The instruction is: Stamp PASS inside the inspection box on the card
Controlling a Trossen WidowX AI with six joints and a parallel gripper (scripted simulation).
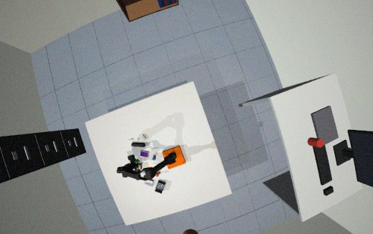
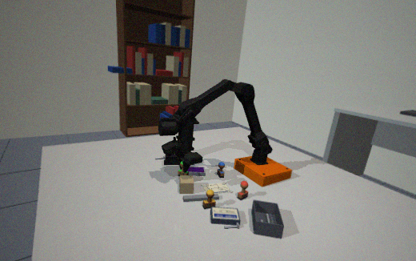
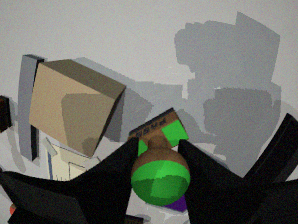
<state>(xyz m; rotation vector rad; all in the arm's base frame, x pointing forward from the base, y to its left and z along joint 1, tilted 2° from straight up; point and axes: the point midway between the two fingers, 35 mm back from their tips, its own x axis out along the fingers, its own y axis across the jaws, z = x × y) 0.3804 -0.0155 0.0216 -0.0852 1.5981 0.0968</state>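
The purple ink pad is 80 mm behind my gripper tip, 50 mm to the right of it and 40 mm below it. Also, from my gripper tip: grey bar: 20 mm behind, 140 mm to the left, 40 mm below; pale card: 110 mm behind, 100 mm to the left, 50 mm below; tan block: 10 mm ahead, 70 mm to the left, 20 mm below.
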